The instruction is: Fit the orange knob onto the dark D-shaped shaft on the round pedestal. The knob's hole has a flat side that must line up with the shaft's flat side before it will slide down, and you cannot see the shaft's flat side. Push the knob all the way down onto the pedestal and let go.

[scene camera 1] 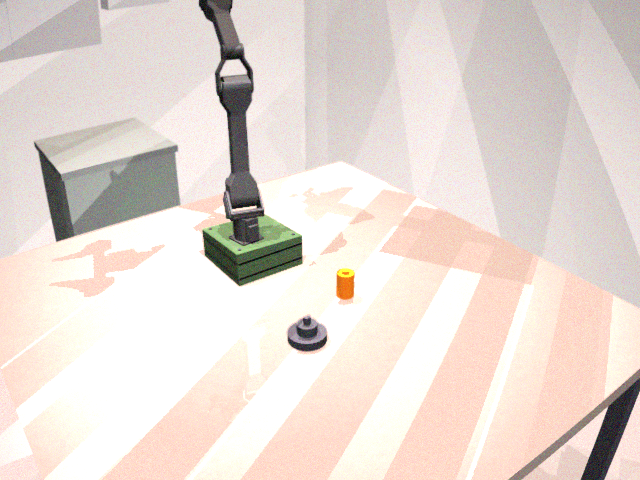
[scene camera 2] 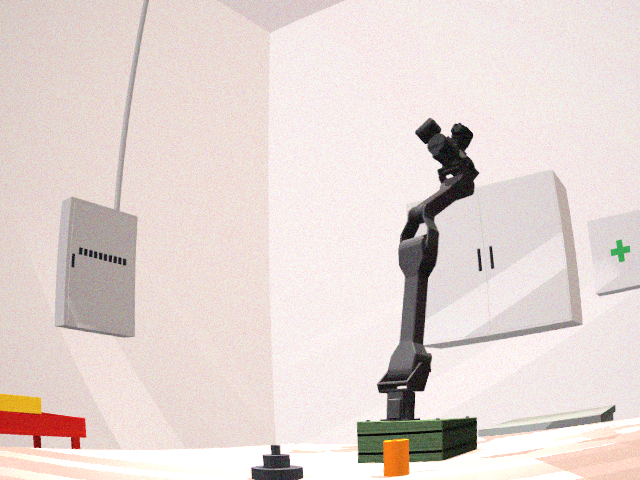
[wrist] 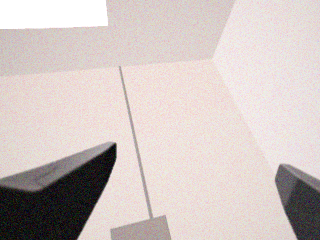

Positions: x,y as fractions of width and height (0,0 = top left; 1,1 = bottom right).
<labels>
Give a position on a pedestal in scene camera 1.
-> At 0.48,0.70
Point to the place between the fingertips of my gripper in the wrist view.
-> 0.60,0.67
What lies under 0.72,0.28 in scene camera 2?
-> My gripper.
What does my gripper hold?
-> Nothing.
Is my gripper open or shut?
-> Open.
</labels>
